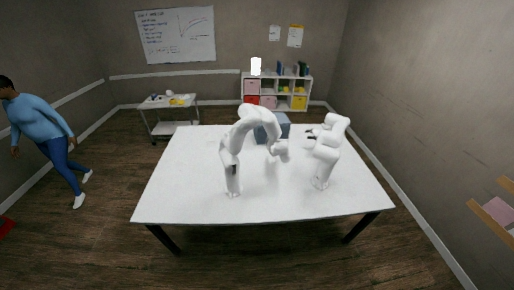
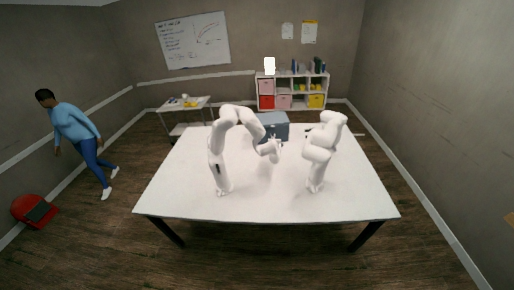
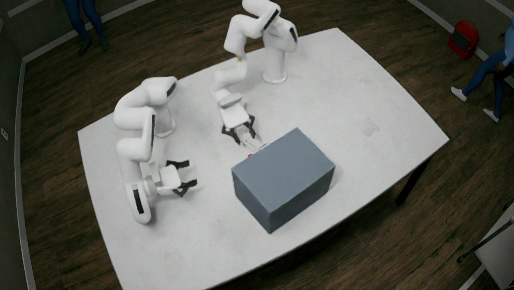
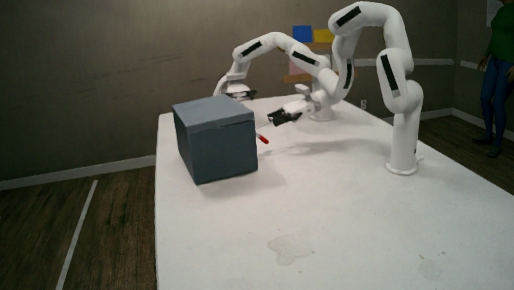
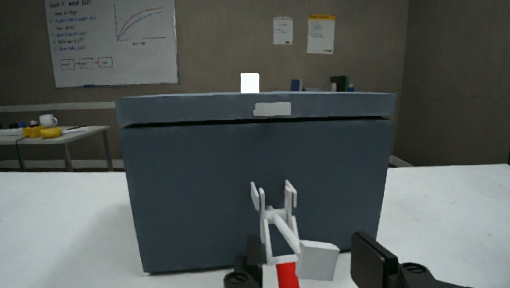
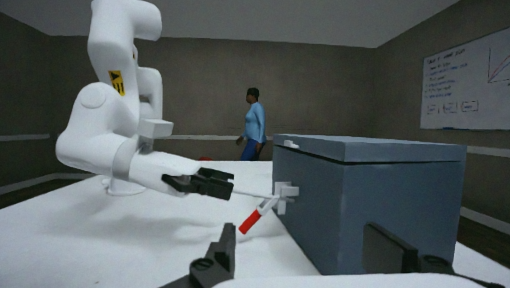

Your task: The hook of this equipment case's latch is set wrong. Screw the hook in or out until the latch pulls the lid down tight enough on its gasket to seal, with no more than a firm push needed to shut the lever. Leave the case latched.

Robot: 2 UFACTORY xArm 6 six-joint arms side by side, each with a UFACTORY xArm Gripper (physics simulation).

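Frame: origin at the left arm's base, x ahead, y left, z up, level; metres.
Seen in the pictures: left gripper, fingertip midpoint: (image 3: pixel 247 140) (image 4: pixel 270 120) (image 5: pixel 305 256) (image 6: pixel 232 186); right gripper, fingertip midpoint: (image 1: pixel 306 134) (image 2: pixel 304 133) (image 3: pixel 193 171) (image 4: pixel 241 98) (image 6: pixel 299 244); left arm's base at its link origin: (image 1: pixel 233 189) (image 2: pixel 224 187) (image 3: pixel 274 76) (image 4: pixel 401 167) (image 6: pixel 127 190); right arm's base at its link origin: (image 1: pixel 319 182) (image 2: pixel 314 184) (image 3: pixel 163 127) (image 4: pixel 322 117).
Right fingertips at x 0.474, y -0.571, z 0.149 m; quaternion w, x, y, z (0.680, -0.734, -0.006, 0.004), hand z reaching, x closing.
Pixels of each thing's top centre, then the offset from my right fingertips to it. "pt": a spot on its surface instead. Level surfaces: height alone.
- pale catch at a spot on its surface: (image 5: pixel 272 109) (image 6: pixel 287 143) pt dx +0.031, dy +0.269, dz +0.047 m
- hook at its top centre: (image 5: pixel 285 211) (image 6: pixel 263 186) dx -0.014, dy +0.258, dz -0.035 m
- white table at its surface level: dz -0.149 m
The blue-grey case (image 3: pixel 282 170) (image 4: pixel 222 155) (image 5: pixel 200 175) (image 6: pixel 400 200) stands with its lid (image 5: pixel 190 107) down and a dark seam beneath. A pale catch (image 5: pixel 272 109) (image 6: pixel 291 144) is on the lid front. Below, the red-handled lever (image 5: pixel 287 275) (image 6: pixel 249 222) hangs open, slanting out and down. The hook (image 5: pixel 286 232) (image 6: pixel 250 193) points outward from the case, off the catch. My left gripper (image 5: pixel 305 256) (image 3: pixel 247 140) (image 6: pixel 232 186) is open, with the hook's flat head between its fingers; finger contact cannot be told. My right gripper (image 6: pixel 299 244) (image 3: pixel 193 173) is open and empty, off the case's side.
Both arms stand on the white table (image 3: pixel 350 100). The left arm (image 6: pixel 95 145) reaches in before the case front. A side table (image 1: pixel 167 102) and a shelf unit (image 1: pixel 242 90) stand beyond the table. A person (image 1: pixel 37 117) is at the left.
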